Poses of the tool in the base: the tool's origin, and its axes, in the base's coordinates. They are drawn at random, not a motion.
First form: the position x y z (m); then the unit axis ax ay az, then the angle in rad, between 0 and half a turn.
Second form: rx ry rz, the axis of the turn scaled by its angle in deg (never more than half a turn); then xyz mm. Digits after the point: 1 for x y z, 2 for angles.
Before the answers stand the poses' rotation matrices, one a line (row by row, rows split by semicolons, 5 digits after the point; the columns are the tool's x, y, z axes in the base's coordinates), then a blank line. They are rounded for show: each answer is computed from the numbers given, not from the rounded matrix.
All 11 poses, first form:
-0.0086, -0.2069, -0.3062, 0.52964, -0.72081, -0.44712, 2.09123
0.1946, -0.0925, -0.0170, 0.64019, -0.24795, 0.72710, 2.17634
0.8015, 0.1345, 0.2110, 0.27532, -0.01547, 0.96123, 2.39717
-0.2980, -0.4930, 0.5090, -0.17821, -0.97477, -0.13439, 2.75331
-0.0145, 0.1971, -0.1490, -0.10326, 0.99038, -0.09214, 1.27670
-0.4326, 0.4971, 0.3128, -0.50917, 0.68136, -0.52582, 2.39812
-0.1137, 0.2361, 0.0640, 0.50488, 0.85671, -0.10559, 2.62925
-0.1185, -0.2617, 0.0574, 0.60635, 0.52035, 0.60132, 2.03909
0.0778, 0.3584, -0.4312, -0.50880, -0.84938, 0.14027, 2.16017
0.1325, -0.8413, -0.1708, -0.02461, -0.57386, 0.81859, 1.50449
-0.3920, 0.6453, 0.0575, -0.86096, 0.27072, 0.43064, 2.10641
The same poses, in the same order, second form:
-0.07725 -0.18368 -0.97995; -0.95953 0.28067 0.02303; 0.27081 0.94206 -0.19793
0.07392 -0.84691 0.52658; 0.34873 -0.47274 -0.80927; 0.93430 0.24346 0.26039
-0.60393 -0.65867 0.44880; 0.64389 -0.73506 -0.21235; 0.46977 0.16074 0.86803
-0.86441 0.38538 -0.32293; 0.28362 0.90407 0.31972; 0.41516 0.18478 -0.89078
0.29745 0.01556 0.95461; -0.16081 0.98640 0.03403; -0.94110 -0.16363 0.29590
-0.28602 -0.24641 0.92600; -0.95822 0.06988 -0.27738; 0.00364 -0.96664 -0.25610
-0.39452 0.86129 0.32020; 0.75777 0.50206 -0.41681; -0.51975 0.07820 -0.85073
0.08224 -0.07866 0.99350; 0.99450 -0.05839 -0.08694; 0.06485 0.99519 0.07342
-0.15307 0.55577 -0.81712; 0.78898 0.56662 0.23759; 0.59504 -0.60833 -0.52523
0.06682 -0.80360 -0.59141; 0.82997 0.37375 -0.41407; 0.55379 -0.46318 0.69194
0.60920 -0.72237 -0.32719; 0.01829 -0.39967 0.91647; -0.79280 -0.56431 -0.23027

63.46, -86.37, -53.57, -8.6, -206.9, -306.2
79.83, -30.92, 90.67, 194.6, -92.5, -17.0
37.81, -2.12, 132.02, 801.5, 134.5, 211.0
-28.11, -153.77, -21.20, -298.0, -493.0, 509.0
-7.55, 72.45, -6.74, -14.5, 197.1, -149.0
-69.96, 93.62, -72.25, -432.6, 497.1, 312.8
76.06, 129.06, -15.91, -113.7, 236.1, 64.0
70.84, 60.79, 70.25, -118.5, -261.7, 57.4
-62.97, -105.13, 17.36, 77.8, 358.4, -431.2
-2.12, -49.47, 70.56, 132.5, -841.3, -170.8
-103.91, 32.67, 51.97, -392.0, 645.3, 57.5

